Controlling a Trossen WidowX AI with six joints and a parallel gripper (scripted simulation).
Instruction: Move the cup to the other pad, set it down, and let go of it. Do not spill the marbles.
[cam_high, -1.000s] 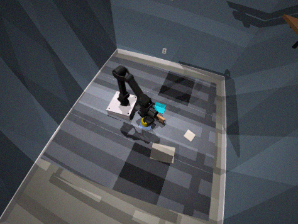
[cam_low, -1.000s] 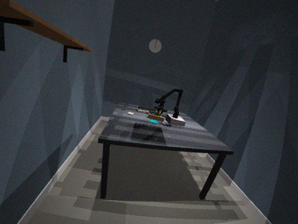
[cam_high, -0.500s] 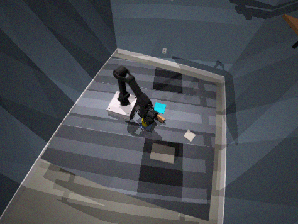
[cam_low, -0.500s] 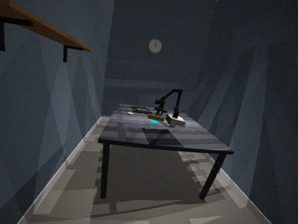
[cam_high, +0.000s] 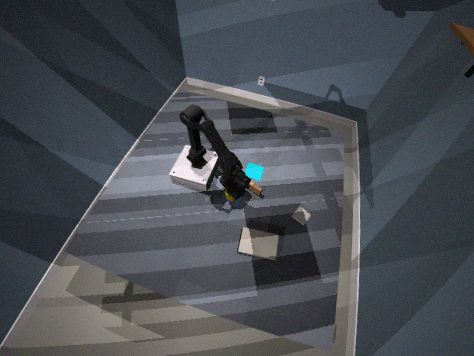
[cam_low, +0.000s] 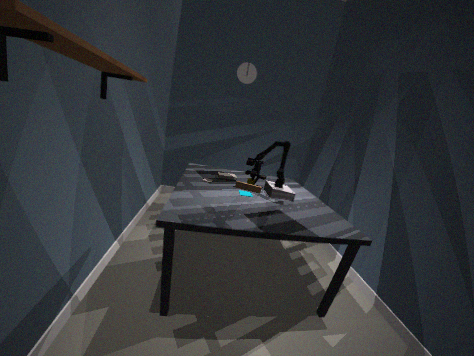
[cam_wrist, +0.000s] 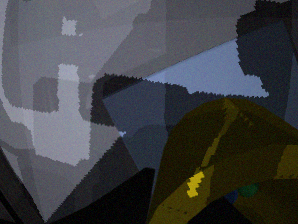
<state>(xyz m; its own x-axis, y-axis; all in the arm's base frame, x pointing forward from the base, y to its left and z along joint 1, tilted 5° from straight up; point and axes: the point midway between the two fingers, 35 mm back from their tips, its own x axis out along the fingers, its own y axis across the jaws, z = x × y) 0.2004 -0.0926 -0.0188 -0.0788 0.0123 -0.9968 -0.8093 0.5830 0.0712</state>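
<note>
My gripper tip is now 3 cm short of the pale blue pad, 1 cm to the left of it and 5 cm above it. Round my gripper tip: wooden block 7 cm ahead, 8 cm to the left, 2 cm below; then cyan pad 11 cm ahead, 18 cm to the left, 5 cm below; then yellow cup 2 cm ahead, 2 cm to the right.
</note>
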